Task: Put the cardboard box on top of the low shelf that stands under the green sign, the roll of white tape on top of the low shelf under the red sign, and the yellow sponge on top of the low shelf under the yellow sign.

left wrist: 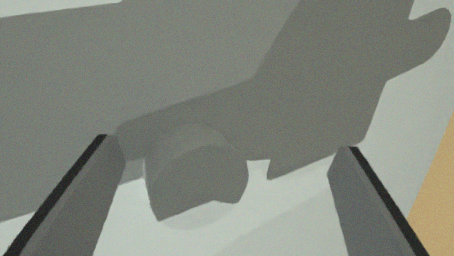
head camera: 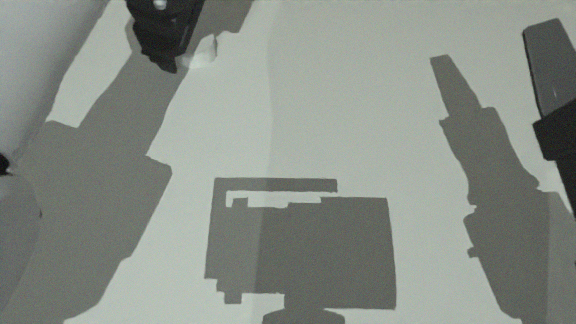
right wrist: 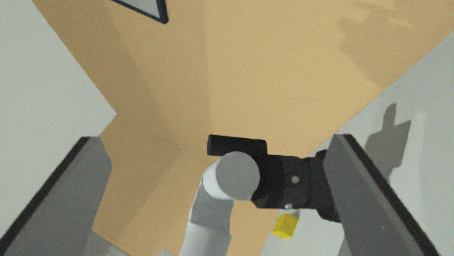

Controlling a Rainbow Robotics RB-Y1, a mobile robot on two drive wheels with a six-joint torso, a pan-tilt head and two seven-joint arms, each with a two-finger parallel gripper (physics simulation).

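Places are measured from the robot's base along level axes (x ahead, y left, z up), in centimetres.
Pixels of known places: left gripper, between the fingertips: (left wrist: 227,155) (head camera: 184,29); right gripper, between the fingertips: (right wrist: 217,150).
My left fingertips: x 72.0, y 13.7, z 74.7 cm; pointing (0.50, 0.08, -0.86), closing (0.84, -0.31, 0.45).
Note:
For each thing: its middle in the pictures, then the offset to it from my left fingertips. "pt": a spot on its surface instead. Level surfaces: height alone.
- white tape, middle of its body: (left wrist: 195,176) (head camera: 195,47) dy -1.4, dx -1.7, dz -1.4 cm
- yellow sponge, middle of its body: (right wrist: 284,226) dy +45.4, dx +4.1, dz -0.3 cm
- white surface, height of its surface: dz -2.6 cm
- dark-framed panel, a spot on its surface: (right wrist: 145,6) pt dy +10.8, dx +35.6, dz +77.8 cm
The roll of white tape (head camera: 204,56) (left wrist: 195,177) stands on the white surface, mostly in shadow. In the left wrist view it lies between and beyond the fingertips of my left gripper (left wrist: 226,141) (head camera: 171,66), which is open and empty. In the head view the roll is right beside that gripper's dark fingers, partly hidden. My right gripper (head camera: 542,30) is open and empty; one finger shows at the right edge of the head view. The yellow sponge (right wrist: 285,226) lies on the white surface in the right wrist view. The cardboard box, shelves and signs do not show.
The white surface (head camera: 350,100) carries large shadows of my arms and body. A tan floor (left wrist: 440,185) (right wrist: 280,65) lies beyond its edge. My left arm (right wrist: 210,210) crosses the lower middle of the right wrist view. A dark-framed panel (right wrist: 145,6) shows at that view's top.

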